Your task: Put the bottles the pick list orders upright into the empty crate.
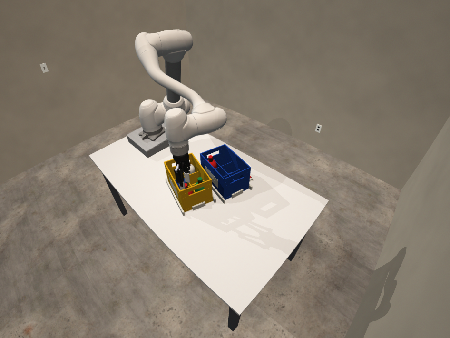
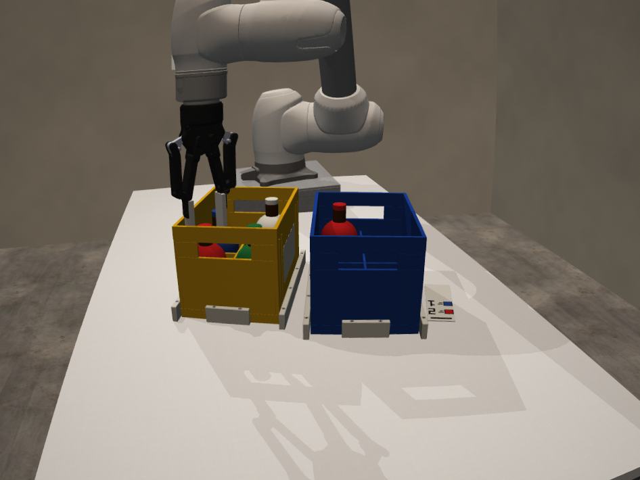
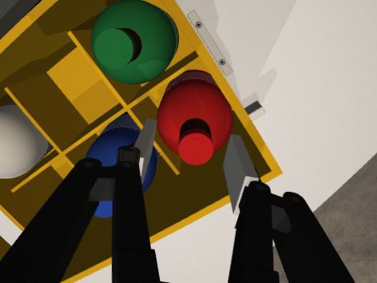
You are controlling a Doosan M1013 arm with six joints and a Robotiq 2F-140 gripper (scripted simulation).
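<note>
Now: the green bottle 4 cm ahead of my hand, 8 cm to the left of it and 9 cm below it. Round my hand: blue bottle (8 cm behind, 4 cm to the left, 9 cm below); white-label bottle (11 cm behind, 16 cm to the left, 9 cm below); yellow crate (5 cm behind, 8 cm to the left, 10 cm below).
</note>
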